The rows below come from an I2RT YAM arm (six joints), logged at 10 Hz.
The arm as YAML. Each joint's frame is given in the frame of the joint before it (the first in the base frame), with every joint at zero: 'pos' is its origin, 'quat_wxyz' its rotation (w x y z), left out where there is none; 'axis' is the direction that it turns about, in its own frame. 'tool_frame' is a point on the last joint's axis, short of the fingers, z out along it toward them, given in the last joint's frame.
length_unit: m
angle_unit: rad
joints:
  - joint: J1
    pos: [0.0, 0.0, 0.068]
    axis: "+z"
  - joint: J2
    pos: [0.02, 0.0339, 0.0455]
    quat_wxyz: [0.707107, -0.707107, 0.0, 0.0]
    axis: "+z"
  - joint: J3
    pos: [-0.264, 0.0, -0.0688]
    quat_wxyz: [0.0, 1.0, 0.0, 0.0]
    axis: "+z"
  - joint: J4
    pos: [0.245, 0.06, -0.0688]
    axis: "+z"
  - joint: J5
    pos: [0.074, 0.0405, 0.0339]
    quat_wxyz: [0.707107, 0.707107, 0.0, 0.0]
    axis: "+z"
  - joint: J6
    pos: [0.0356, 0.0, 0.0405]
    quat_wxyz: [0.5, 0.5, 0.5, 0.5]
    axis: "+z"
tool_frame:
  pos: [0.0, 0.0, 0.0]
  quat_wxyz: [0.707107, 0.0, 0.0, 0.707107]
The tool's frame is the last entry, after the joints.
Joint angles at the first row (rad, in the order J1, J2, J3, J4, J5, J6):
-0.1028, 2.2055, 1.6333, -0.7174, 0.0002, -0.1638
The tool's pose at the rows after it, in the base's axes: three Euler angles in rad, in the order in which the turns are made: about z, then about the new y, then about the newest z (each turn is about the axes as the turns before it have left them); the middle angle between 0 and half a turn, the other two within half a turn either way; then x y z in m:
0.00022 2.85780 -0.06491 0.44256 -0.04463 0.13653
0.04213 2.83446 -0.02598 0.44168 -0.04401 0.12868
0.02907 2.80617 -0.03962 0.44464 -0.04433 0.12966
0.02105 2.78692 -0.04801 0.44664 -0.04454 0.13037
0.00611 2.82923 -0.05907 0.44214 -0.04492 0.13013
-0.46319 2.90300 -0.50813 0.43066 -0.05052 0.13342
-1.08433 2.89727 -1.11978 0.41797 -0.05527 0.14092
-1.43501 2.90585 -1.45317 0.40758 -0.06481 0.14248
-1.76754 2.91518 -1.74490 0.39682 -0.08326 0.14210
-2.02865 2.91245 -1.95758 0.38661 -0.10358 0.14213
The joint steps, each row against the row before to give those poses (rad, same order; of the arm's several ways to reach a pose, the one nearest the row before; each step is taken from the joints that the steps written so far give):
0.0000, 0.0000, -0.0088, 0.0099, -0.0290, 0.0000
0.0000, 0.0000, -0.0362, 0.0580, -0.0149, -0.0004
0.0000, 0.0000, 0.0000, 0.0286, 0.0004, 0.0000
0.0000, 0.0000, 0.0000, 0.0195, 0.0004, 0.0000
-0.0012, -0.0023, 0.0015, -0.0454, 0.0091, 0.0004
-0.0061, -0.0141, 0.0008, -0.1011, 0.1156, -0.0004
-0.0045, -0.0221, 0.0000, -0.1064, 0.1190, 0.0000
-0.0237, -0.0057, 0.0000, -0.0809, 0.0260, 0.0003
-0.0488, 0.0004, 0.0000, -0.0667, -0.0004, -0.0003
-0.0549, -0.0001, -0.0004, -0.0474, -0.0027, -0.0012

